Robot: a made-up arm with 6 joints. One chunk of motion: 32 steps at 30 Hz.
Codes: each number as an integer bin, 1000 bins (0 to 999) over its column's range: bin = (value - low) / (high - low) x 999, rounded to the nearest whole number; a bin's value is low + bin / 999 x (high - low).
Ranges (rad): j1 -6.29..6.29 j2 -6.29..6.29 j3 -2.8..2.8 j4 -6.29..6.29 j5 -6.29..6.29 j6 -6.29..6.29
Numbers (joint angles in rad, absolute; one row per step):
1: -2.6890 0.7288 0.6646 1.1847 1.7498 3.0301
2: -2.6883 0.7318 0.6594 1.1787 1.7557 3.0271
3: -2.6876 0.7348 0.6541 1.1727 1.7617 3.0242
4: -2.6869 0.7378 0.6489 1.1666 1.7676 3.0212
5: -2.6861 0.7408 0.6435 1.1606 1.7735 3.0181
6: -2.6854 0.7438 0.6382 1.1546 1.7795 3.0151
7: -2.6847 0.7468 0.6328 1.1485 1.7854 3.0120
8: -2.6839 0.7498 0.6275 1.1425 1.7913 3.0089
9: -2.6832 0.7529 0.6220 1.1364 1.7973 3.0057
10: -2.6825 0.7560 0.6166 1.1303 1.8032 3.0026
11: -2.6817 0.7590 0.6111 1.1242 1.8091 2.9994
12: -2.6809 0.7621 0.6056 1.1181 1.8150 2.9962
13: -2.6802 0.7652 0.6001 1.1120 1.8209 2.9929
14: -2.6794 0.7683 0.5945 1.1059 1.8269 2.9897
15: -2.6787 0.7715 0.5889 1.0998 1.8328 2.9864
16: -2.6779 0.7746 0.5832 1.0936 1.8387 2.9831
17: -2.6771 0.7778 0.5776 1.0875 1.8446 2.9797
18: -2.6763 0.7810 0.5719 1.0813 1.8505 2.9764
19: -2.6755 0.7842 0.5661 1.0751 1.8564 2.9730
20: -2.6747 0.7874 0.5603 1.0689 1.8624 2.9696
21: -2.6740 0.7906 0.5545 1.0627 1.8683 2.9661
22: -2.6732 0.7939 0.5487 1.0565 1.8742 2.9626
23: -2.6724 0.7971 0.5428 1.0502 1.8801 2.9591
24: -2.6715 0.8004 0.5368 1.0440 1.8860 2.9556
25: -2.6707 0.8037 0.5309 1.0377 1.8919 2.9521
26: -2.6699 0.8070 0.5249 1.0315 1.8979 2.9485
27: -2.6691 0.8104 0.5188 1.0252 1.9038 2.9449
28: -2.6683 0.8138 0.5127 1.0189 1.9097 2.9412
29: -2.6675 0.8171 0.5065 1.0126 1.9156 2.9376
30: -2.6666 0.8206 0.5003 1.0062 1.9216 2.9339
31: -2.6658 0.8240 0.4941 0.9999 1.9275 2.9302
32: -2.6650 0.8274 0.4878 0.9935 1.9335 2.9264
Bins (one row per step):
1: 286 557 618 594 638 740
2: 286 558 617 593 639 740
3: 286 558 616 593 639 740
4: 286 558 615 592 640 739
5: 286 558 614 592 640 739
6: 286 559 613 591 641 739
7: 286 559 612 591 641 739
8: 286 559 611 590 642 738
9: 286 559 610 590 642 738
10: 286 560 609 589 643 738
11: 287 560 609 589 643 738
12: 287 560 608 588 644 737
13: 287 560 607 588 644 737
14: 287 561 606 587 645 737
15: 287 561 605 587 645 737
16: 287 561 604 586 646 736
17: 287 561 603 586 646 736
18: 287 562 602 585 646 736
19: 287 562 600 585 647 736
20: 287 562 599 584 647 735
21: 287 562 598 584 648 735
22: 287 563 597 583 648 735
23: 287 563 596 583 649 734
24: 287 563 595 582 649 734
25: 287 563 594 582 650 734
26: 287 564 593 581 650 734
27: 288 564 592 581 651 733
28: 288 564 591 580 651 733
29: 288 564 590 580 652 733
30: 288 565 589 579 652 732
31: 288 565 588 579 653 732
32: 288 565 587 578 653 732

